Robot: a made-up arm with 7 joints.
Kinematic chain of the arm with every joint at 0, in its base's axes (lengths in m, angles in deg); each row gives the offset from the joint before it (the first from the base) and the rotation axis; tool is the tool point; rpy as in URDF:
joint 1: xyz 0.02 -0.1 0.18 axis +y
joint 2: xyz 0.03 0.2 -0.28 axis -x
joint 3: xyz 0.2 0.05 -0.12 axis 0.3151 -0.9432 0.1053
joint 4: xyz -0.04 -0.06 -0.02 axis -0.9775 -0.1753 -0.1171
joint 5: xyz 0.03 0.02 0 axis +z
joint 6: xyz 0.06 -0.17 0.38 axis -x
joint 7: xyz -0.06 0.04 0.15 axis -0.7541 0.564 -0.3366
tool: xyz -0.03 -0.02 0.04 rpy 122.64 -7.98 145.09
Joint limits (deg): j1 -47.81..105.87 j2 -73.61..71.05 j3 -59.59..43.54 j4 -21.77..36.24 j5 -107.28..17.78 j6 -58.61..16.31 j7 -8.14..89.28
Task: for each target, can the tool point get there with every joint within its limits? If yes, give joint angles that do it. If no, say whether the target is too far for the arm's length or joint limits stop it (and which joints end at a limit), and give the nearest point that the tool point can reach.
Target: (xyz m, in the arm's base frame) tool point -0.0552 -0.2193 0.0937
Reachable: yes | joints 9.86 -30.03 25.38 -5.61 -43.77 8.32 19.80
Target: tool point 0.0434 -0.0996 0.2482
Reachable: yes | joints 62.70 -24.25 15.45 27.39 -10.44 -43.19 2.90
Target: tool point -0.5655 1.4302 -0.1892
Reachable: no: too far | nearest point -0.4112 0.6599 -0.0919 | short by 0.792 m
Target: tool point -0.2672 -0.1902 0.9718
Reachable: no: joint limits stop it (at a limit: joint 1, joint 3, joint 6) | nearest point -0.2911 -0.0776 0.5857 | short by 0.403 m
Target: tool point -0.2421 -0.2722 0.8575
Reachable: no: joint limits stop it (at a limit: joint 1, joint 3, joint 6) | nearest point -0.2723 -0.1481 0.5593 | short by 0.324 m
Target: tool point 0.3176 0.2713 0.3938
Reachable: yes | joints -10.61 -9.80 -20.63 29.97 -9.34 -6.12 54.15
